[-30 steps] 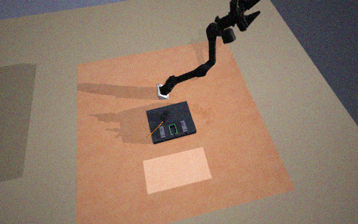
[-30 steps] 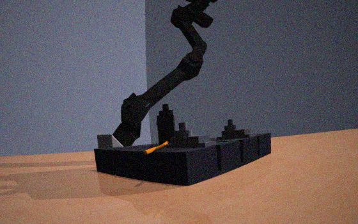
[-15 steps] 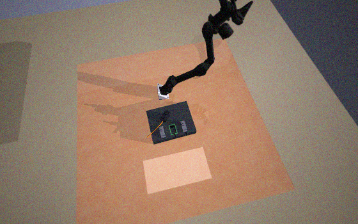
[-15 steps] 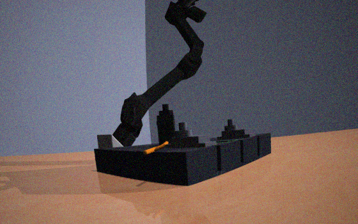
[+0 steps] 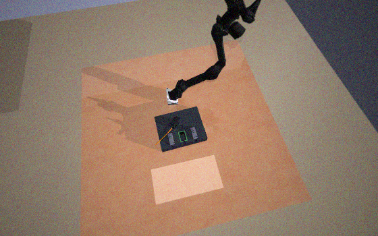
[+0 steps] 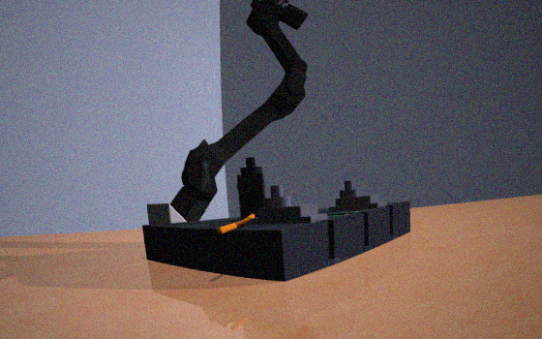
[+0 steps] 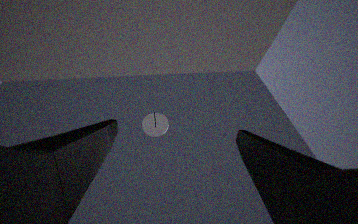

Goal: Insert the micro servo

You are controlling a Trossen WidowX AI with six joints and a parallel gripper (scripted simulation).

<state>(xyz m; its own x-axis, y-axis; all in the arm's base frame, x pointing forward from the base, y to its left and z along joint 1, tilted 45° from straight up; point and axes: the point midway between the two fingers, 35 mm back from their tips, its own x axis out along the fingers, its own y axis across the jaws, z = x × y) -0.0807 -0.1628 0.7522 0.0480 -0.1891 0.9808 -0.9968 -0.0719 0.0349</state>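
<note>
Right now my gripper tip is 21 cm short of the dark robot deck, 42 cm to the left of it and 70 cm above it.
</note>
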